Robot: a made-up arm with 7 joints.
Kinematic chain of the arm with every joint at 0, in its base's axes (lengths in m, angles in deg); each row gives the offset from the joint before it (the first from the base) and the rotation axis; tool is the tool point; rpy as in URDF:
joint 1: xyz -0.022 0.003 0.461 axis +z
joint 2: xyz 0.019 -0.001 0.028 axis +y
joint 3: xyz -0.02 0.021 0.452 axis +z
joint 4: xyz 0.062 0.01 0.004 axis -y
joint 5: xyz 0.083 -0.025 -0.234 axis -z
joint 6: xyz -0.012 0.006 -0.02 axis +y
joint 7: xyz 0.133 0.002 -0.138 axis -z
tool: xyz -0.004 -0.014 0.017 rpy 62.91 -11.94 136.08
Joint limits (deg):
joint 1: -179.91..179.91
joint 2: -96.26..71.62
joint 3: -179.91..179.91
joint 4: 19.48..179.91
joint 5: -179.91..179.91
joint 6: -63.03..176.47
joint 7: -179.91..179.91
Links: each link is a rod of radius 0.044 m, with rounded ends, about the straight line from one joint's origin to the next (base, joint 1, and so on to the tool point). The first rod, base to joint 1, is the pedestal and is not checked.
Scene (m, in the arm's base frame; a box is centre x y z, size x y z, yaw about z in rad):
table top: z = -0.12
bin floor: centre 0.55 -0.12 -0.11 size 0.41 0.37 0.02 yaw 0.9
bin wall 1: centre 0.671 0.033 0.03 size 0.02 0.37 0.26 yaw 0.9
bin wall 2: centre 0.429 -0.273 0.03 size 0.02 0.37 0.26 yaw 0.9
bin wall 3: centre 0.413 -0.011 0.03 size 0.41 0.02 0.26 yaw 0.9
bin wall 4: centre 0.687 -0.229 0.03 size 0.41 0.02 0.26 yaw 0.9
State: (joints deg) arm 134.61 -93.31 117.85 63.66 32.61 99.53 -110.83
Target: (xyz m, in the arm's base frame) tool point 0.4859 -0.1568 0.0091
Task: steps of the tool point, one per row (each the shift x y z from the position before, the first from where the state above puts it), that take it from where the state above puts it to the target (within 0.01 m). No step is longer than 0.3 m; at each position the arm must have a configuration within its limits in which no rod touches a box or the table.
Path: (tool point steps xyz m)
1: 0.2058 -0.0204 -0.0036
2: 0.2148 0.0731 0.0389
3: 0.1667 0.1665 0.0854
4: 0.0196 -0.0042 -0.1046
5: 0.0001 0.0001 -0.1080
6: -0.0197 0.0041 -0.1074

